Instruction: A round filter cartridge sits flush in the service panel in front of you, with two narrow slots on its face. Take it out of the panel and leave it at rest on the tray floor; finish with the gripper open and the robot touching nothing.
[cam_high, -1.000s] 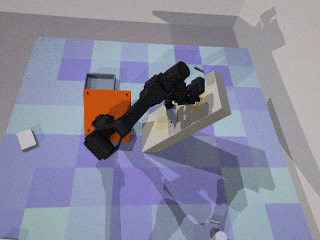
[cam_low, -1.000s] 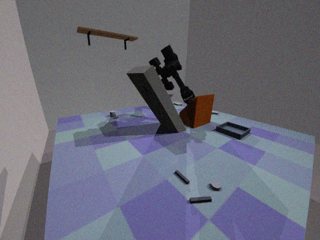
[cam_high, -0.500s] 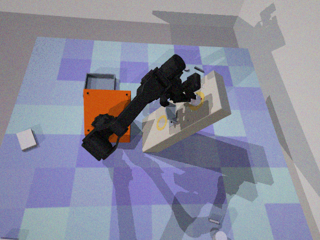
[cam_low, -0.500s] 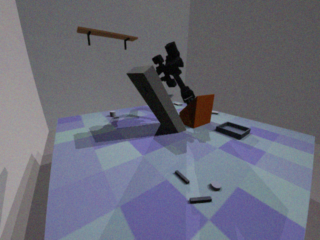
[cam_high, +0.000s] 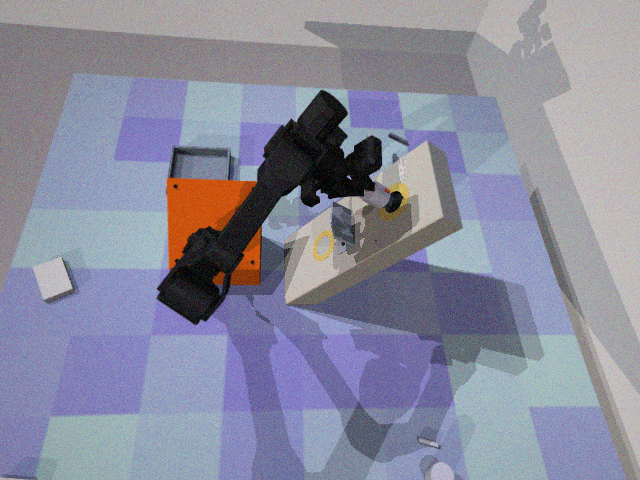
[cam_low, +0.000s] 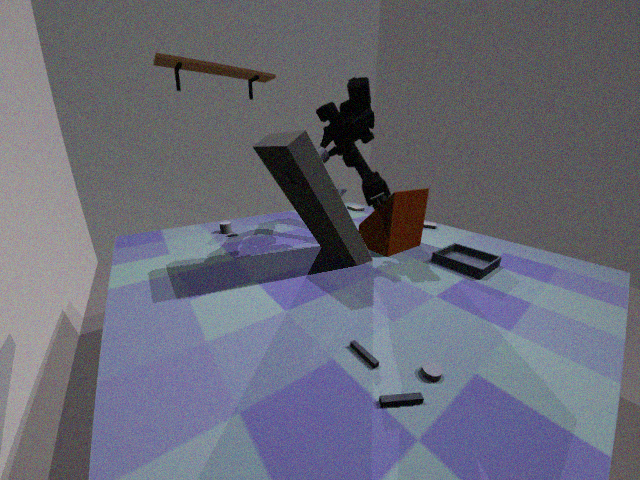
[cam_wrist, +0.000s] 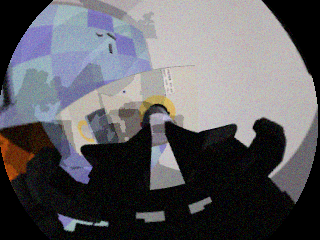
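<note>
My gripper tip is now 130 mm above the grey bracket, 40 mm past it and 10 mm to the left of it. Also, from my gripper tip: filter cartridge: 10 mm below, 10 mm ahead; tray: 390 mm behind, 310 mm below, 250 mm to the left.
</note>
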